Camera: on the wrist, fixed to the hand. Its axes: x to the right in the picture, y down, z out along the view.
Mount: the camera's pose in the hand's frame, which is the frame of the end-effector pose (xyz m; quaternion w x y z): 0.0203 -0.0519 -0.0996 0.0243 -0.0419 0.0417 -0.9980
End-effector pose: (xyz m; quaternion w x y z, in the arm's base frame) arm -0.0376 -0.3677 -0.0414 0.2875 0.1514 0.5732 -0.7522
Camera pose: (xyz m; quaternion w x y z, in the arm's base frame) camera -0.0952 -0.2692 -0.0421 0.7613 0.5490 -0.2085 0.2749
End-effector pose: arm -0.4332 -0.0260 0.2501 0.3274 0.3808 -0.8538 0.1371
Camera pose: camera -0.3596 -0.0241 0.3373 0.1963 0.8419 0.3672 -0.3433
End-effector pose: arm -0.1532 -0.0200 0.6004 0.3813 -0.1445 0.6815 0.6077
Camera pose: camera -0.1667 -0.1195 0.5461 0.5812 -0.7249 -0.1372 -0.3432
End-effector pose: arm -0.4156 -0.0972 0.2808 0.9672 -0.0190 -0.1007 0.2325
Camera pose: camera -0.3545 -0.1332 0.1914 0.2589 0.0498 0.0092 -0.9646
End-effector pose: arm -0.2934 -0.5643 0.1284 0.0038 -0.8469 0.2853 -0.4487
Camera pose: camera -0.3356 -0.5059 0.2169 0.4951 0.2867 0.8193 0.0381
